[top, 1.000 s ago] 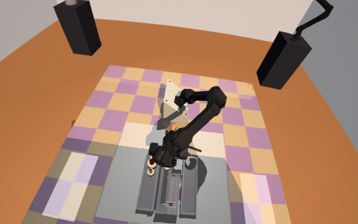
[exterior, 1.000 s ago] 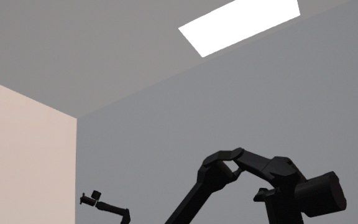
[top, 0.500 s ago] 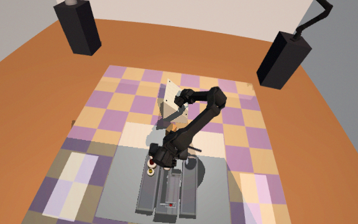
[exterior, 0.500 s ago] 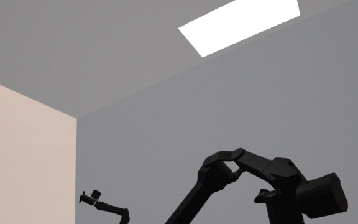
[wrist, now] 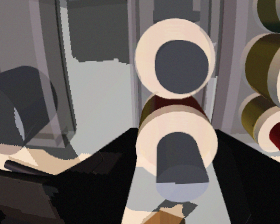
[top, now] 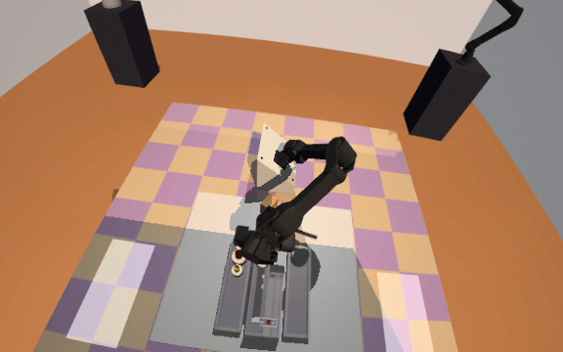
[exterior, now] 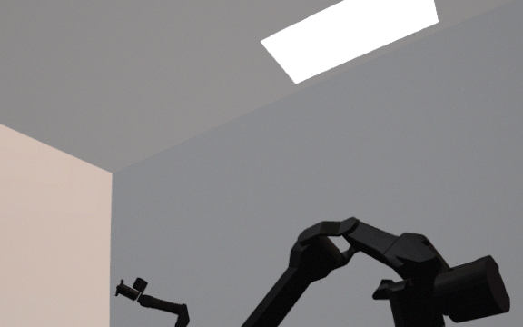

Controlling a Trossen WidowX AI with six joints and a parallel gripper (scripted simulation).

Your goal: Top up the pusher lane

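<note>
Right now the grey jar is 13 cm to the left of my gripper tip and 2 cm below it. The rest, counted from my gripper tip: grey three-lane rack (14 cm ahead, 4 cm to the left, 3 cm below); dark stick (12 cm to the left, 11 cm behind, 5 cm below).
</note>
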